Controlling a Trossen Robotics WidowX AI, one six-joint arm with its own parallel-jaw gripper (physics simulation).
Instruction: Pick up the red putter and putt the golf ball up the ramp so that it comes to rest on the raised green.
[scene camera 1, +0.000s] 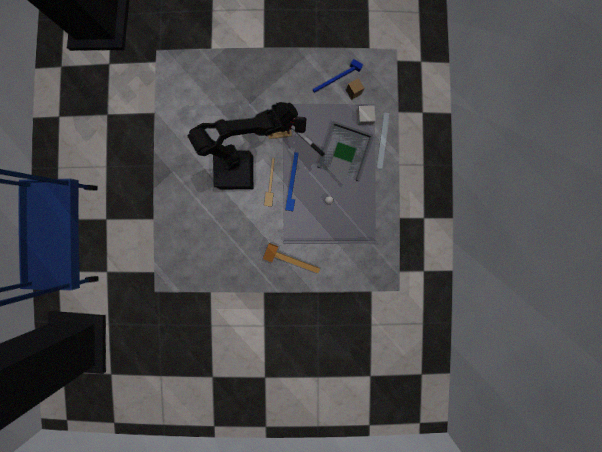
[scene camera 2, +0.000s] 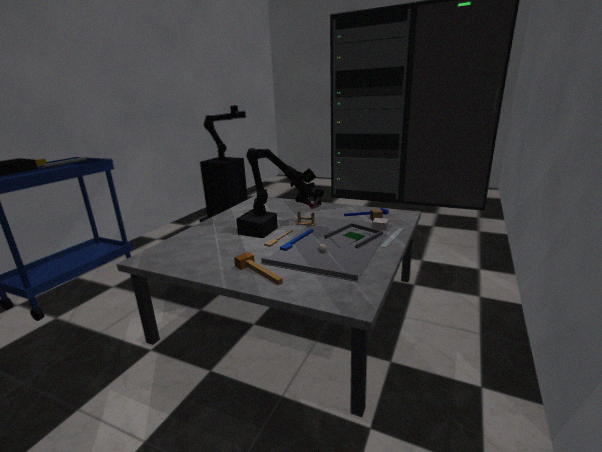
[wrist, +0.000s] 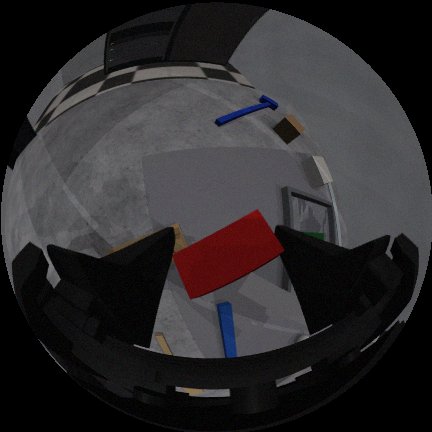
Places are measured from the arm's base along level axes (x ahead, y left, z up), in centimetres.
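Where they show: gripper, between the fingertips: (scene camera 1: 293, 121) (scene camera 2: 316, 205) (wrist: 225, 232); arm's base, origin of its link: (scene camera 1: 232, 163) (scene camera 2: 259, 214).
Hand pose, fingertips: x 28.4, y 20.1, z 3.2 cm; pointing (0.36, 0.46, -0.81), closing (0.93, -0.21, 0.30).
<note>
Things, the pixels of their top centre, and the offset from my fingertips. "spot": a spot on its surface instead. Level surfaces: height alone.
- putter, a spot on its surface: (wrist: 228, 260) spot: dy -1.5, dx -0.8, dz +1.4 cm
- grey board, height of its surface: dz -12.7 cm
- thin light shaft with a black end, a spot on its surface: (scene camera 1: 316, 148) spot: dy -16.6, dx +10.7, dz +13.0 cm
- white golf ball, centre of its top: (scene camera 1: 329, 200) (scene camera 2: 322, 244) dy -35.2, dx +19.7, dz -8.5 cm
- blue bar, centre of its top: (wrist: 236, 359) (scene camera 1: 293, 181) (scene camera 2: 299, 238) dy -26.2, dx +1.3, dz -11.3 cm
- wooden paddle, centre of its top: (wrist: 180, 374) (scene camera 1: 270, 181) (scene camera 2: 280, 236) dy -26.7, dx -10.7, dz -12.0 cm
- mallet, centre of its top: (scene camera 2: 259, 263) (scene camera 1: 292, 261) dy -66.8, dx +2.4, dz -7.8 cm
- blue hammer, centre of its top: (wrist: 253, 103) (scene camera 1: 337, 74) (scene camera 2: 365, 210) dy +30.7, dx +21.4, dz -10.5 cm
- brown cube, centre of its top: (wrist: 295, 122) (scene camera 1: 356, 85) (scene camera 2: 376, 210) dy +23.0, dx +30.7, dz -7.0 cm
- white block, centre of its top: (wrist: 323, 168) (scene camera 1: 367, 113) (scene camera 2: 380, 220) dy +9.7, dx +37.0, dz -8.2 cm
- pale strip, centre of its top: (wrist: 335, 207) (scene camera 2: 392, 237) (scene camera 1: 383, 140) dy -2.0, dx +47.3, dz -12.7 cm
My gripper (scene camera 1: 295, 125) (scene camera 2: 316, 202) (wrist: 225, 232) is shut on the red block-shaped grip of the putter (wrist: 228, 260), above the back left of the grey board (scene camera 1: 350, 222) (scene camera 2: 310, 261). A thin light shaft with a black end (scene camera 1: 316, 148) shows from the gripper towards the walled area in scene camera 1. The white golf ball (scene camera 1: 328, 200) (scene camera 2: 322, 248) rests on the board, apart from the gripper, and is mostly hidden in the wrist view. The green (scene camera 1: 345, 152) (scene camera 2: 353, 235) (wrist: 314, 235) lies inside dark walls (scene camera 1: 364, 157) (scene camera 2: 369, 238). The ramp's slope is hard to make out.
A wooden stand (scene camera 1: 280, 135) (scene camera 2: 306, 223) is below the gripper. A blue bar (scene camera 1: 293, 177) and wooden paddle (scene camera 1: 271, 180) lie nearer the base. A mallet (scene camera 1: 297, 262) lies in front. A blue hammer (scene camera 1: 335, 77), brown cube (scene camera 1: 355, 88), white block (scene camera 1: 366, 114) and pale strip (scene camera 1: 383, 142) surround the far side.
</note>
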